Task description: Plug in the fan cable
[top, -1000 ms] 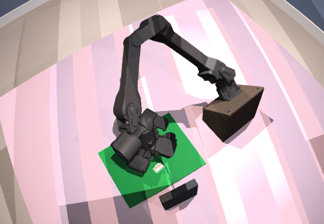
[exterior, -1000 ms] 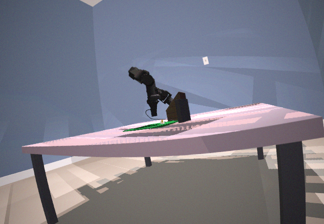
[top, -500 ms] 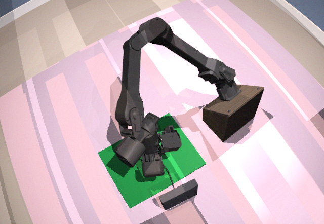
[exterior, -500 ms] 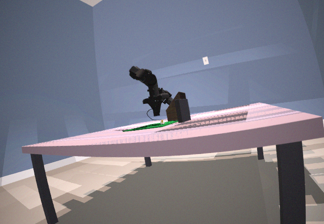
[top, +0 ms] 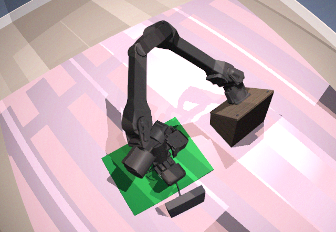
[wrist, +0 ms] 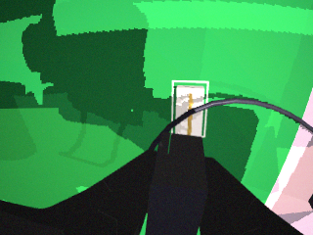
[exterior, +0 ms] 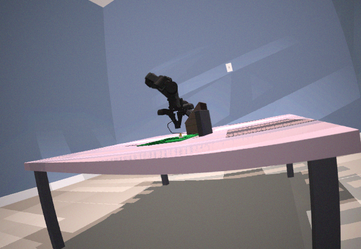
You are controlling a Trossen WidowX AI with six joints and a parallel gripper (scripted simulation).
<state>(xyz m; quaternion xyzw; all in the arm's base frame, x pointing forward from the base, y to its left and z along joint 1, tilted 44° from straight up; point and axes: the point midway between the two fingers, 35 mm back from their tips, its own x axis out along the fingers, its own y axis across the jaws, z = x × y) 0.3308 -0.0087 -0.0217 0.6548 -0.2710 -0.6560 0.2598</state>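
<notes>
The white-framed four-pin header is 70 mm below my gripper tip. Also, from my gripper tip: dark plug (10 mm ahead, 10 mm above); black fan (130 mm to the left, 10 mm below, 10 mm ahead); green board (80 mm below, 40 mm to the right).
</notes>
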